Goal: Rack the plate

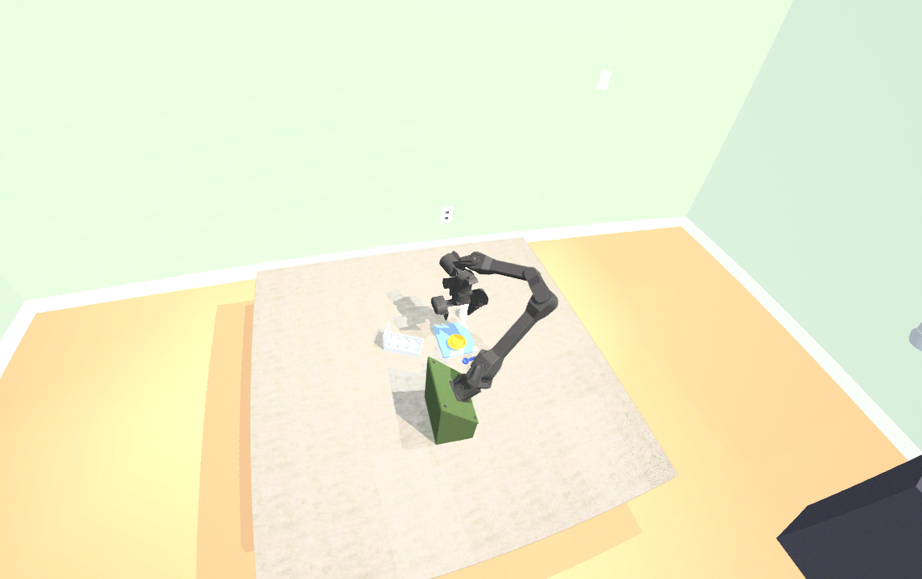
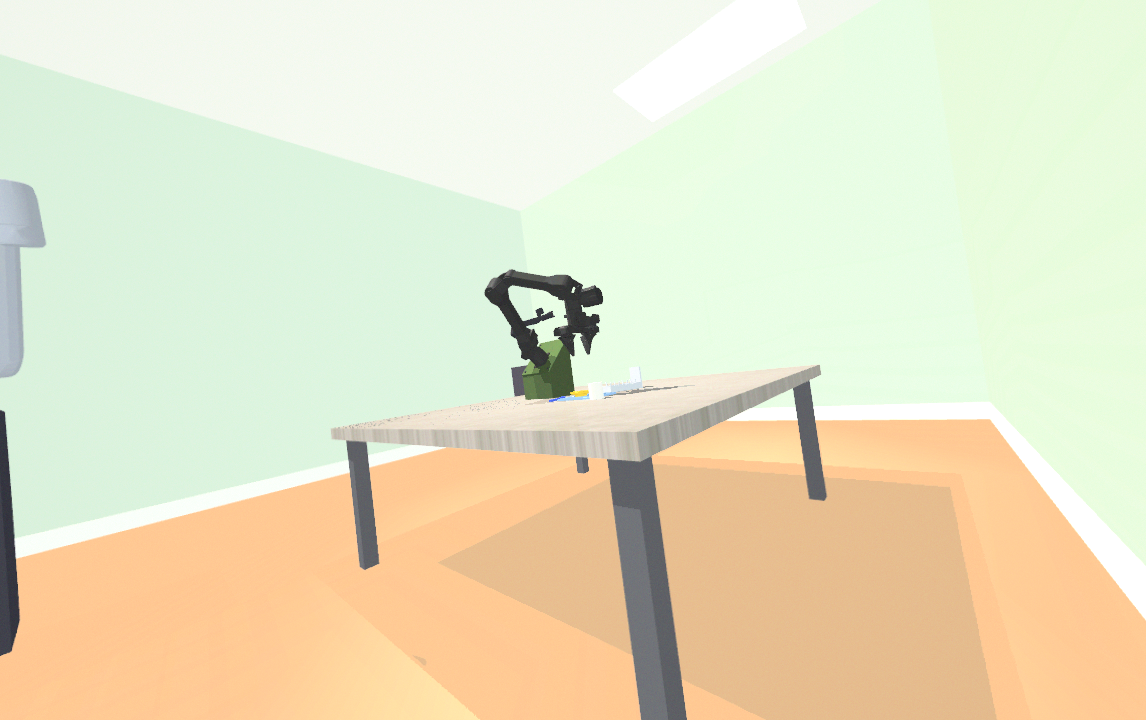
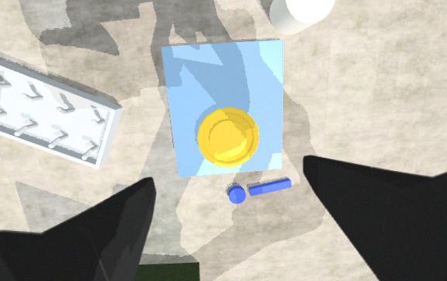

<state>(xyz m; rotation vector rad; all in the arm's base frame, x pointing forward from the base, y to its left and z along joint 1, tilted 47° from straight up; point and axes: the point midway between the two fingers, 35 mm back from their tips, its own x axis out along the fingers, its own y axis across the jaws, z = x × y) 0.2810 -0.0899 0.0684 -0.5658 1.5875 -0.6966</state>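
The yellow plate lies 20 mm behind my gripper tip, 10 mm to the right of it and 130 mm below it. Round my gripper tip: blue spoon 100 mm behind, 30 mm to the right, 140 mm below; then light blue mat 10 mm ahead, 10 mm to the right, 140 mm below; then white cup 110 mm ahead, 90 mm to the right, 120 mm below.
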